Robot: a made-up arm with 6 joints. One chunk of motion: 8 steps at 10 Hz.
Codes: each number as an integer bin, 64 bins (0 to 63) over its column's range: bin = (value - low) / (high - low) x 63, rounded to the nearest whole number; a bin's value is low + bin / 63 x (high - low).
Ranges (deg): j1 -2..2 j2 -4..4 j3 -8..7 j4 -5..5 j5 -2..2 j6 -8..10
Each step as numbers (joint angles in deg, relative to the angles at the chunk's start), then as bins.
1 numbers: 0.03 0.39 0.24 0.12 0.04 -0.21
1 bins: 32 35 35 32 32 27
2 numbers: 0.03 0.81 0.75 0.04 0.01 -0.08
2 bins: 32 38 37 32 32 28
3 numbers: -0.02 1.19 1.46 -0.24 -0.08 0.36
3 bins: 31 41 40 30 30 29
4 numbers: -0.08 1.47 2.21 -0.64 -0.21 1.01
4 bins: 30 43 43 27 28 32
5 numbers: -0.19 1.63 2.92 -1.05 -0.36 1.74
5 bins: 29 44 46 25 26 34
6 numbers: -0.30 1.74 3.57 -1.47 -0.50 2.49
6 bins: 27 45 49 22 24 37
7 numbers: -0.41 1.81 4.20 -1.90 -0.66 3.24
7 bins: 25 46 51 20 21 39
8 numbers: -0.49 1.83 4.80 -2.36 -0.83 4.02
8 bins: 24 46 54 17 18 42
